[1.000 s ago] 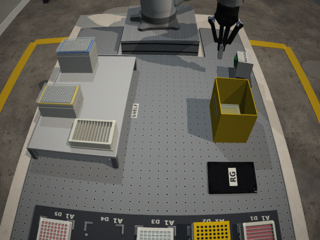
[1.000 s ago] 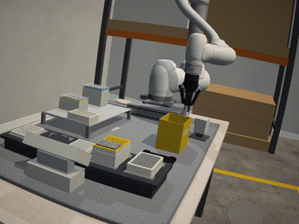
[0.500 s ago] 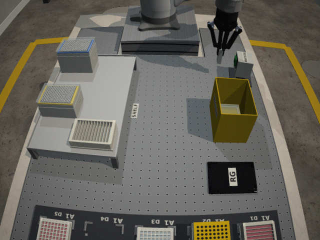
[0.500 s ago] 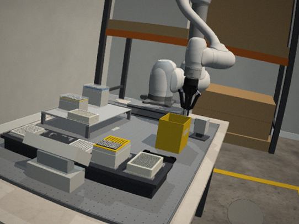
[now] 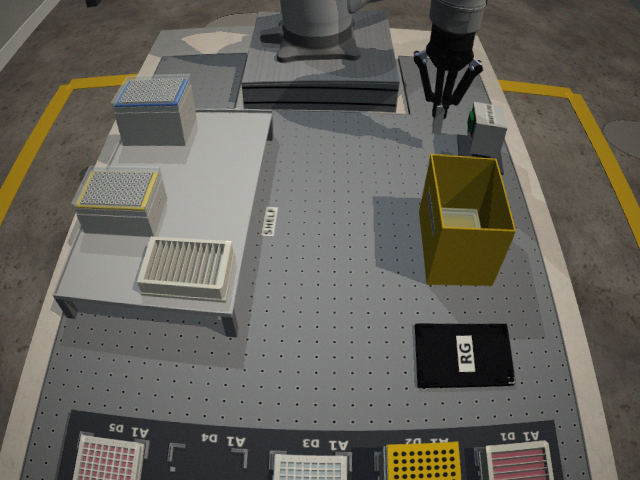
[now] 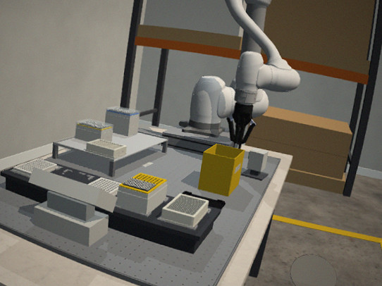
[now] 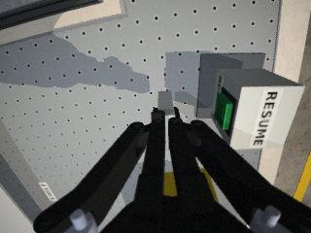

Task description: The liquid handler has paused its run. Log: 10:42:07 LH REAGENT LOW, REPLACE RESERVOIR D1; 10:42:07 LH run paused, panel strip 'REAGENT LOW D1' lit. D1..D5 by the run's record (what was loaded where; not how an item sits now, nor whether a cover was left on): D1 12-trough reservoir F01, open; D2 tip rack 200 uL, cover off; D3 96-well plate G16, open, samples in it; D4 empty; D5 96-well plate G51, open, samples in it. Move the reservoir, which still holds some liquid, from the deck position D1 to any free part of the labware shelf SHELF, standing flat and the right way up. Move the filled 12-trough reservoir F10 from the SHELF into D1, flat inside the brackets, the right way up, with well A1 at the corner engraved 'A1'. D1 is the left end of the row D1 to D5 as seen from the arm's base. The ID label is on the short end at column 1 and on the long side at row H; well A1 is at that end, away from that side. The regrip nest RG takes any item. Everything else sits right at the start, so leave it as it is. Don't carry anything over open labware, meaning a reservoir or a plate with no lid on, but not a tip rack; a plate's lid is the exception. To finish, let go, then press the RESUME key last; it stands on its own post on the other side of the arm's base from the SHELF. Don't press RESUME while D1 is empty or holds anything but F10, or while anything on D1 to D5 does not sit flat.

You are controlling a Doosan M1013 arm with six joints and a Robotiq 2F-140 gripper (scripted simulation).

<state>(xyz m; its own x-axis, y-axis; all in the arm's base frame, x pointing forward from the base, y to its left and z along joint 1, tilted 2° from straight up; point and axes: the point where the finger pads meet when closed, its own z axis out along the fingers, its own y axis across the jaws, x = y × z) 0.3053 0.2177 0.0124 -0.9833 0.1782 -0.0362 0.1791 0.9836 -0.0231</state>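
Now: hand 7 cm to the right of the resume post, 1 cm short of it and 1 cm above it. The rest, counted from my hand: yellow bin (25 cm ahead, 4 cm below, 1 cm to the right); then black RG nest (45 cm ahead, 8 cm below, 3 cm to the right); then shelf (48 cm to the right, 17 cm ahead, 2 cm below).
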